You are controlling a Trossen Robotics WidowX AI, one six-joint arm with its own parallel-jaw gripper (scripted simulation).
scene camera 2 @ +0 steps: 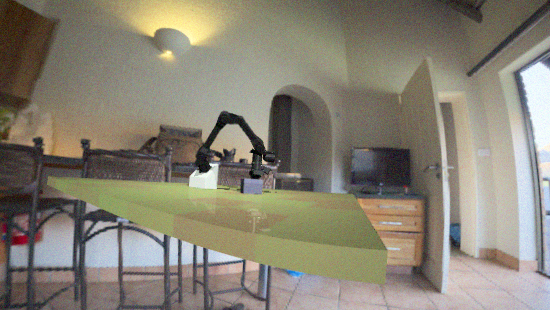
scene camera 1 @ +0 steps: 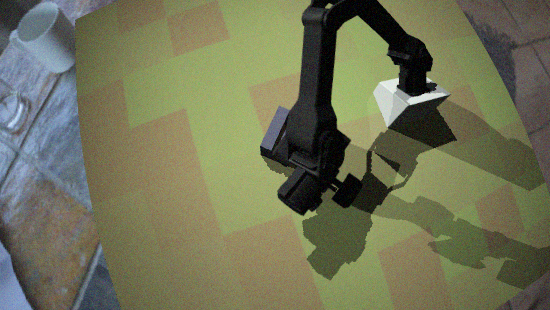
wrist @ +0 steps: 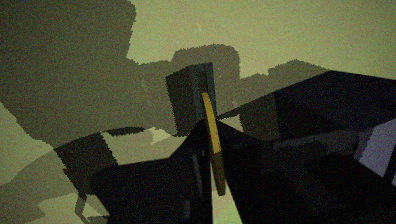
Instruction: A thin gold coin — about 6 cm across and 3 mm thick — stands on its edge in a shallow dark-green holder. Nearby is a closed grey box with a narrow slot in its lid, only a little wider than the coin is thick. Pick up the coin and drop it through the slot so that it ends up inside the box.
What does my gripper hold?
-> A gold coin.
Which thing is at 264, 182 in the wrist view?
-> My gripper.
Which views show the gold coin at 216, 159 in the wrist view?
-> The wrist view only.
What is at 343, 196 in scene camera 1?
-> My gripper.
